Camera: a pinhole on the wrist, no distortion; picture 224 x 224 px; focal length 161.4 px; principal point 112.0 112.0 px. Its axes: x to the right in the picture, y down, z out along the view. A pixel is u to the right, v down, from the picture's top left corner.
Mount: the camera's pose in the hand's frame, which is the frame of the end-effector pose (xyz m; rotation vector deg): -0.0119 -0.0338 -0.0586 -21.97 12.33 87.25
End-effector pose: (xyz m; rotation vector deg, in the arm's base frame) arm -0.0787 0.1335 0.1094 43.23 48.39 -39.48
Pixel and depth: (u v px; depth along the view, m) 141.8 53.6 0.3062
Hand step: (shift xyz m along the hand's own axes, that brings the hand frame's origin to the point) 0.0702 0.1327 0.2148
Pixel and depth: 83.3 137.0 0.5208
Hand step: -0.1483 0.0756 0.4471
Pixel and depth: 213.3 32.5 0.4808
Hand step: 0.1891 0.4249 0.2985
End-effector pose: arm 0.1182 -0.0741 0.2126 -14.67 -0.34 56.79
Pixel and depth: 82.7 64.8 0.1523
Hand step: 0.0159 -0.0026 0.0970
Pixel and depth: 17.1 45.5 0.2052
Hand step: 0.0462 -0.0693 0.1847
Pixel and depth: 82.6 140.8 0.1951
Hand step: -0.0676 0.0064 0.1307
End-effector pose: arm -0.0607 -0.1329 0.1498 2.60 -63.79 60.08
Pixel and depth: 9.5 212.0 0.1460
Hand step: -0.1206 -0.0647 0.1005
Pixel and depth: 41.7 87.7 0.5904
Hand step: 0.0058 -0.0517 0.5910
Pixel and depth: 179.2 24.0 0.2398
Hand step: 0.0986 0.1479 0.1397
